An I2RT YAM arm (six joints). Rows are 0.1 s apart.
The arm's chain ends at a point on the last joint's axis. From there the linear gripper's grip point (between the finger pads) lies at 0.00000 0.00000 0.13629 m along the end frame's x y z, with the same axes.
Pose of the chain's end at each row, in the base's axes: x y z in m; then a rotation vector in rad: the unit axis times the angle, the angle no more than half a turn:
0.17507 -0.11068 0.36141 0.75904 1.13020 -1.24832
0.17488 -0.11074 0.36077 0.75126 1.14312 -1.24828
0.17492 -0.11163 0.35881 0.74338 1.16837 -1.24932
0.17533 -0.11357 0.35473 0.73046 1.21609 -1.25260
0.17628 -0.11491 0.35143 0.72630 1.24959 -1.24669
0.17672 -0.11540 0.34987 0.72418 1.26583 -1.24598
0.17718 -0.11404 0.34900 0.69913 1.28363 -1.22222
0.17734 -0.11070 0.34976 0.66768 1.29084 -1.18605
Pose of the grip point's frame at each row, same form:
0.20712 -0.23630 0.40346 0.75904 1.13020 -1.24832
0.20810 -0.23630 0.40207 0.75126 1.14312 -1.24828
0.20969 -0.23740 0.39817 0.74338 1.16837 -1.24932
0.21259 -0.23977 0.39023 0.73046 1.21609 -1.25260
0.21536 -0.24144 0.38366 0.72630 1.24959 -1.24669
0.21649 -0.24209 0.38056 0.72418 1.26583 -1.24598
0.22130 -0.23951 0.37875 0.69913 1.28363 -1.22222
0.22691 -0.23408 0.37968 0.66768 1.29084 -1.18605

